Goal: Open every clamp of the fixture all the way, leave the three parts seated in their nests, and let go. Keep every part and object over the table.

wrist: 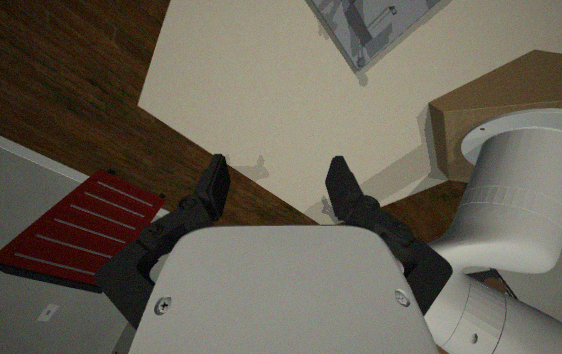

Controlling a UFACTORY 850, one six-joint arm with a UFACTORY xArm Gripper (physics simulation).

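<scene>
My gripper (278, 168) is open, its two dark fingers wide apart with nothing between them, above a large pale surface (240, 90). The fixture, its clamps and the three parts cannot be made out in the wrist view, so how the clamps stand cannot be told. A grey, dark-edged panel (385, 37) is cut off by the top edge, well beyond the fingertips; dark shapes and a small bent bar show on it, too unclear to name.
The arm's white base and links (510, 200) stand at the right on a brown block (495, 90). Dark wood (70, 65) runs along the left. A red panel with grey stripes (75, 227) is at the lower left, near a grey wall with a small white plate (48, 312).
</scene>
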